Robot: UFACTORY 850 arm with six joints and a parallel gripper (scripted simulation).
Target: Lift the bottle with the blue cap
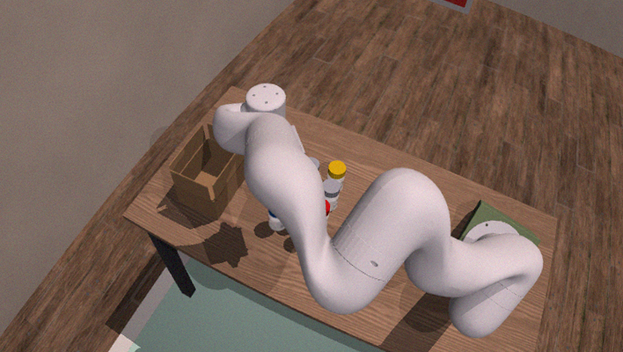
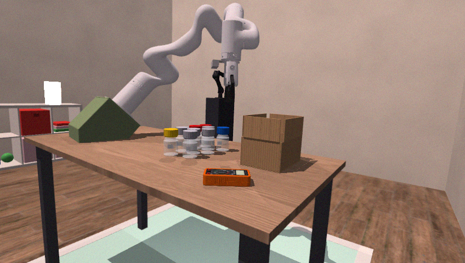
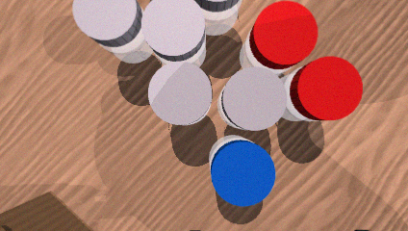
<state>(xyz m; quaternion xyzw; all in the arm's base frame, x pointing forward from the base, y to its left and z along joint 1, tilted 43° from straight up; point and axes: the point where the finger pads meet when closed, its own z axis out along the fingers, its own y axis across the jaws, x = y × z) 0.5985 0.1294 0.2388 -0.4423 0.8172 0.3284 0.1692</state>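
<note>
Now: hand 1 cm past the blue-capped bottle, 2 cm to the left of it and 18 cm above it. Round my hand: yellow-capped bottle: 6 cm behind, 24 cm to the right, 18 cm below; orange multimeter: 29 cm ahead, 26 cm to the right, 21 cm below; cardboard box: 24 cm ahead, 1 cm to the left, 16 cm below.
</note>
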